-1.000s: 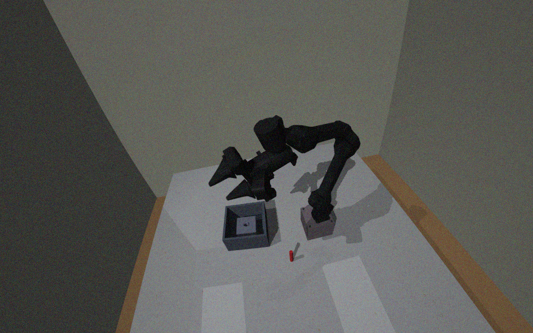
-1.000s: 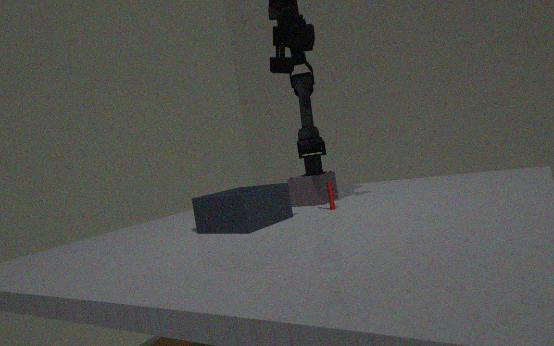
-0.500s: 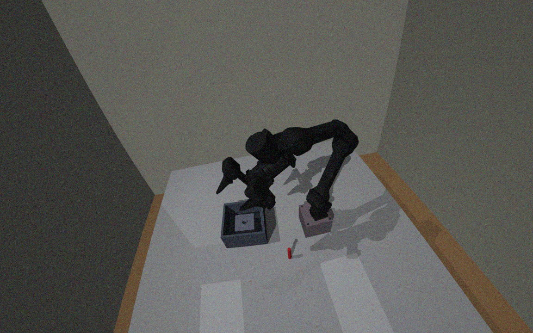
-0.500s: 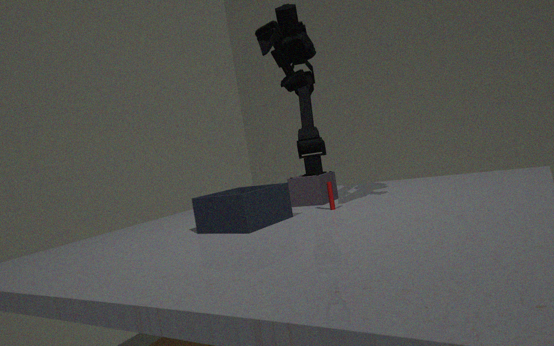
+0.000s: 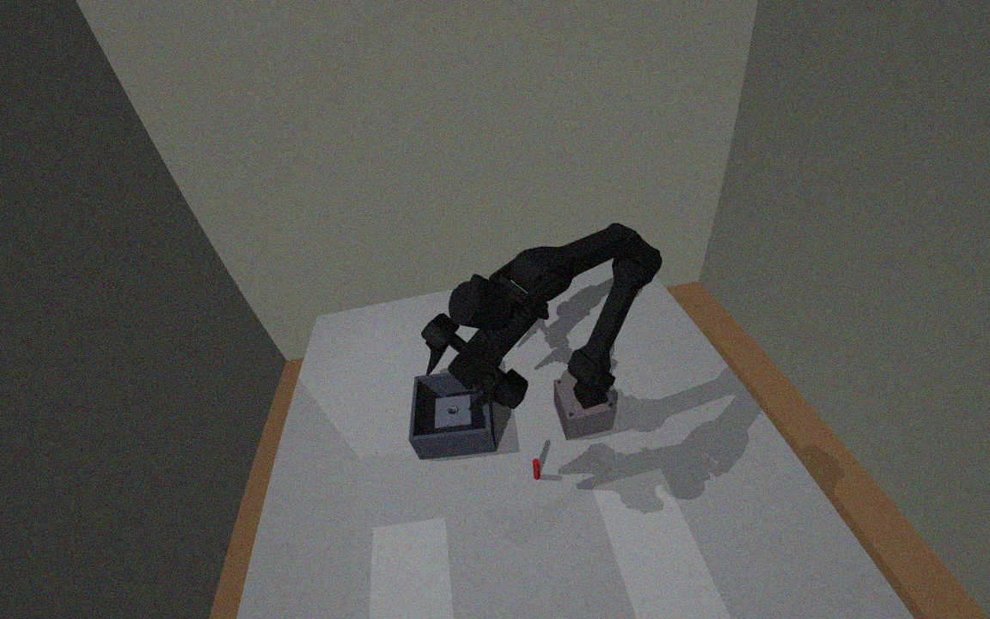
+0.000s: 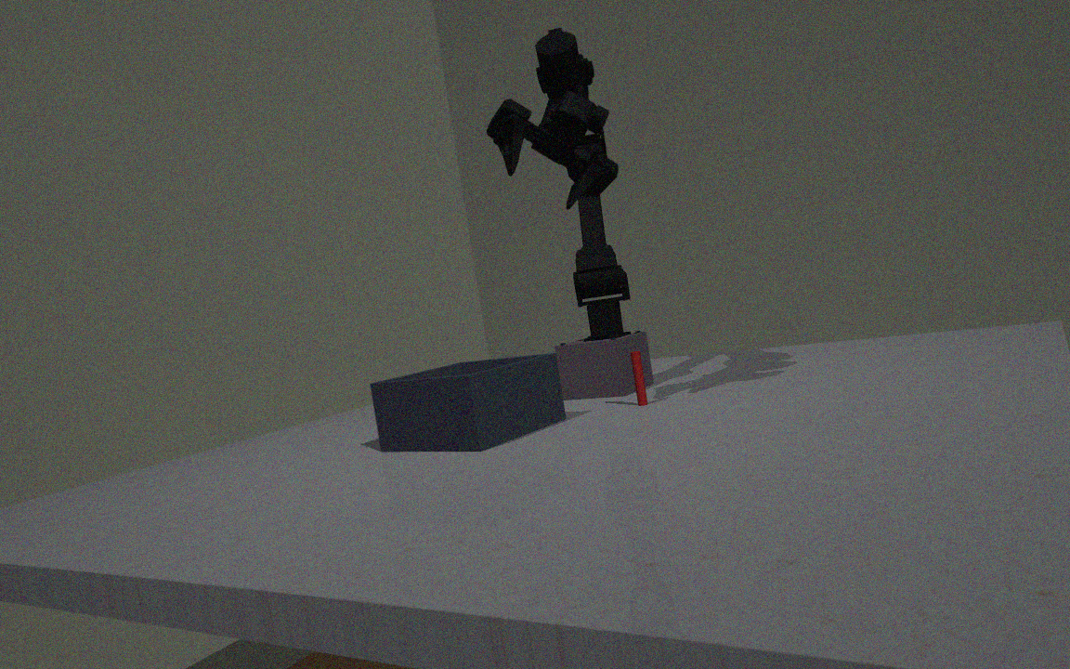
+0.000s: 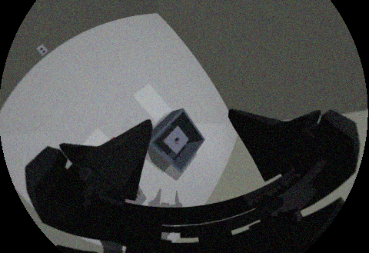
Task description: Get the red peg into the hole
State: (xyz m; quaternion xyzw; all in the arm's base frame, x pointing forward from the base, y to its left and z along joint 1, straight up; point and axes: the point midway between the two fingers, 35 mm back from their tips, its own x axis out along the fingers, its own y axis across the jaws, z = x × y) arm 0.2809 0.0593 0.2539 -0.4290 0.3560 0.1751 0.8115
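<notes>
The red peg lies 280 mm below my gripper tip, 130 mm behind it and 50 mm to the left of it. Round my gripper tip: blue-grey box: 300 mm below, 150 mm to the right, 20 mm ahead; then light plate: 280 mm below, 150 mm to the right, 20 mm ahead.
</notes>
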